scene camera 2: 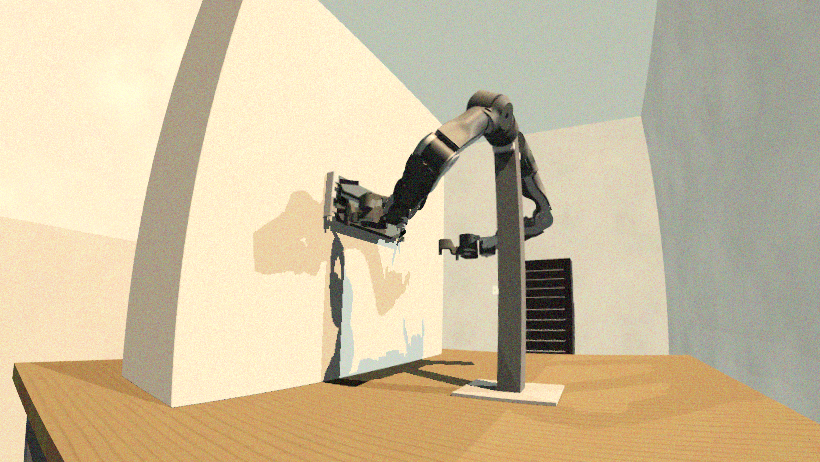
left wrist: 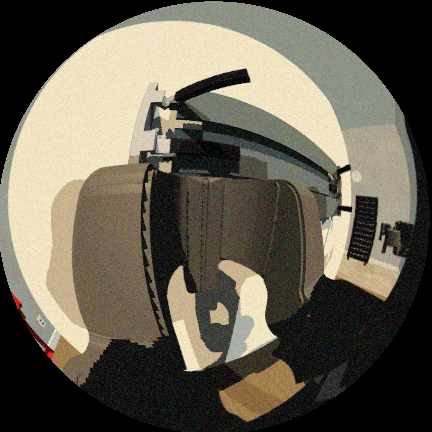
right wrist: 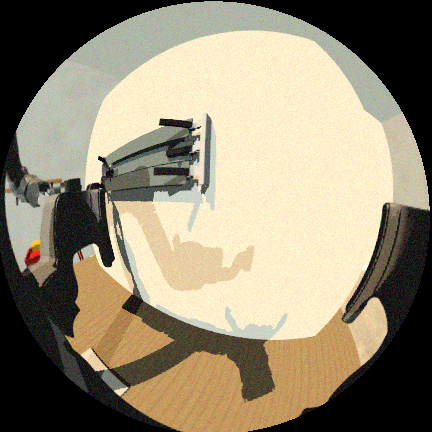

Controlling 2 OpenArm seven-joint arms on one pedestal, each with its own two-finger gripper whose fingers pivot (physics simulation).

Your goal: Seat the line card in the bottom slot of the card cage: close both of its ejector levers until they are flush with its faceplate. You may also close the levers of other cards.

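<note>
The card cage (scene camera 2: 328, 195) (left wrist: 145, 125) (right wrist: 205, 150) is mounted on the cream wall, with grey-green cards in it. In the right wrist view, black levers stick out at its right end: an upper lever (right wrist: 175, 122), a middle lever (right wrist: 179, 150) and a lower lever (right wrist: 171, 171). In the left wrist view, an upper lever (left wrist: 212, 84) slants outward. The bottom slot is mostly hidden there behind my left gripper (scene camera 2: 347, 212) (left wrist: 187, 240), which is shut and empty, close in front of the cage. My right gripper (scene camera 2: 447, 248) (right wrist: 226, 292) is open and empty, away from the cage.
The dark pedestal post (scene camera 2: 509, 275) stands on a pale base plate (scene camera 2: 542, 396) on the wooden table (scene camera 2: 258, 418). The cream wall (scene camera 2: 252, 332) (right wrist: 300, 175) rises behind the cage. A black slatted rack (scene camera 2: 572, 304) (left wrist: 375, 210) stands in the background.
</note>
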